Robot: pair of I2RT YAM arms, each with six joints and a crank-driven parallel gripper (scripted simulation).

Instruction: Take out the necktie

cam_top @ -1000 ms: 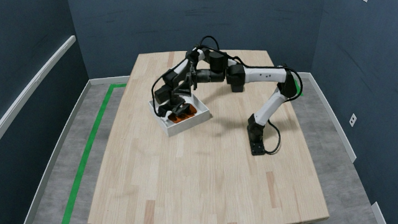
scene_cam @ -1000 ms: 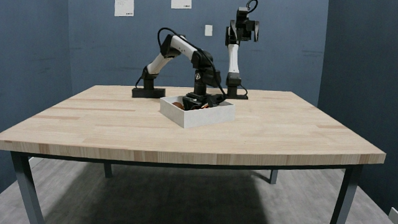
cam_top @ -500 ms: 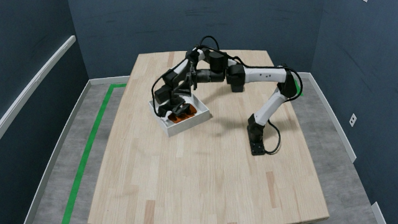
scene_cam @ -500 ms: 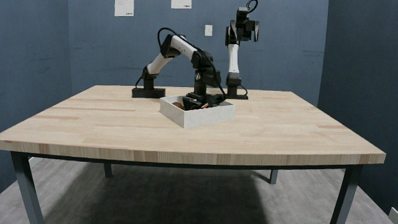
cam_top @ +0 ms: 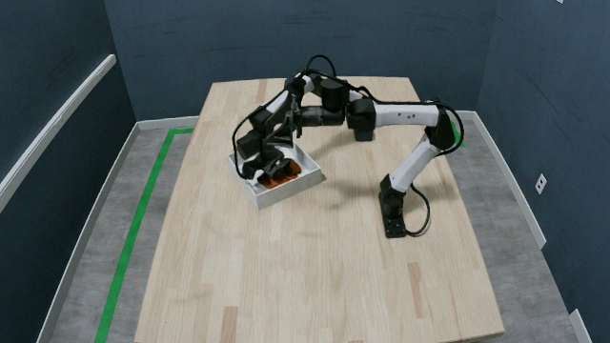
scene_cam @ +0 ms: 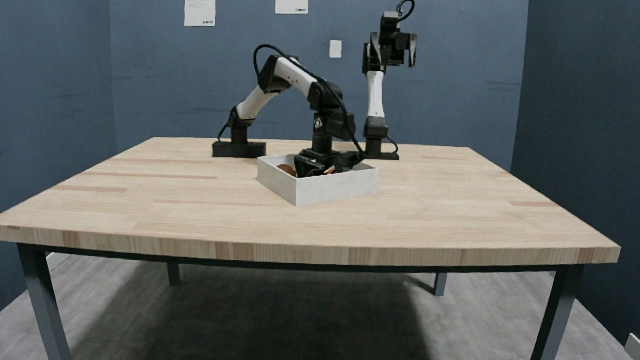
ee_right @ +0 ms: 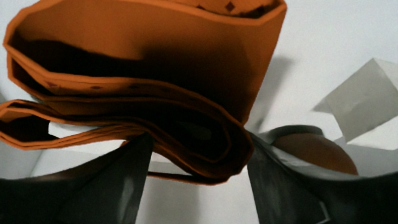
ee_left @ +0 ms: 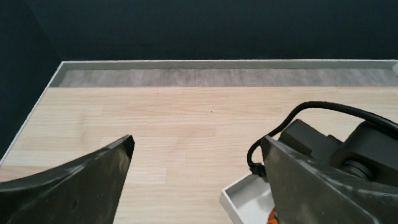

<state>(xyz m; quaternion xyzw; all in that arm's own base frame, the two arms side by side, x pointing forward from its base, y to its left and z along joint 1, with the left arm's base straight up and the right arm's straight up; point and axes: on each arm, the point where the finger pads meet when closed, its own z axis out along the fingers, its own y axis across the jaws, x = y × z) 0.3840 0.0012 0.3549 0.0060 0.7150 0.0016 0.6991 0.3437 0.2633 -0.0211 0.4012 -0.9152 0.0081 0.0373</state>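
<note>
The white basket lies 3 cm ahead of my right hand and 2 cm to the left of it. From my right hand the other things lie so: small white block: 10 cm ahead, 4 cm to the right; brown ball: 7 cm to the right, 4 cm ahead, 2 cm above.
</note>
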